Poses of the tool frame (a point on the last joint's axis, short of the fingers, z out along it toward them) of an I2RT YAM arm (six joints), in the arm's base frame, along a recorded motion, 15 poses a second.
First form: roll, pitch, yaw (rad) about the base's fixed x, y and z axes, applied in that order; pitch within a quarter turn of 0, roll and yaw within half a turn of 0; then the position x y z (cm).
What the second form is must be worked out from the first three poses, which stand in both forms.
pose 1, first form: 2.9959 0.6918 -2.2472 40.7 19.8 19.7
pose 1, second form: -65.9 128.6 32.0 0.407 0.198 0.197
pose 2, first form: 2.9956 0.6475 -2.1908 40.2 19.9 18.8
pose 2, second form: -70.7 129.5 32.2 0.402 0.199 0.188
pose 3, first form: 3.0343 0.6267 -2.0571 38.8 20.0 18.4
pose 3, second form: -79.2 126.4 31.8 0.388 0.200 0.184
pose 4, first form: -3.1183 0.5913 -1.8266 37.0 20.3 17.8
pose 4, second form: -91.4 119.2 26.6 0.370 0.203 0.178
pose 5, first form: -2.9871 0.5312 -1.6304 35.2 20.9 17.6
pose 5, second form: -101.1 111.9 19.6 0.352 0.209 0.176
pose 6, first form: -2.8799 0.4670 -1.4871 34.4 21.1 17.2
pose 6, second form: -107.6 105.4 12.9 0.344 0.211 0.172
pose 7, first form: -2.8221 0.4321 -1.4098 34.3 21.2 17.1
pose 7, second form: -110.8 101.2 9.4 0.343 0.212 0.171
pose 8, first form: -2.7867 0.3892 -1.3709 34.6 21.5 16.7
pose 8, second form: -113.0 99.3 5.9 0.346 0.215 0.167
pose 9, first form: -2.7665 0.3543 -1.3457 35.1 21.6 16.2
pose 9, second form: -114.7 98.0 3.3 0.351 0.216 0.162
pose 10, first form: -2.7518 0.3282 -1.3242 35.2 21.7 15.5
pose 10, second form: -116.1 96.8 1.4 0.352 0.217 0.155
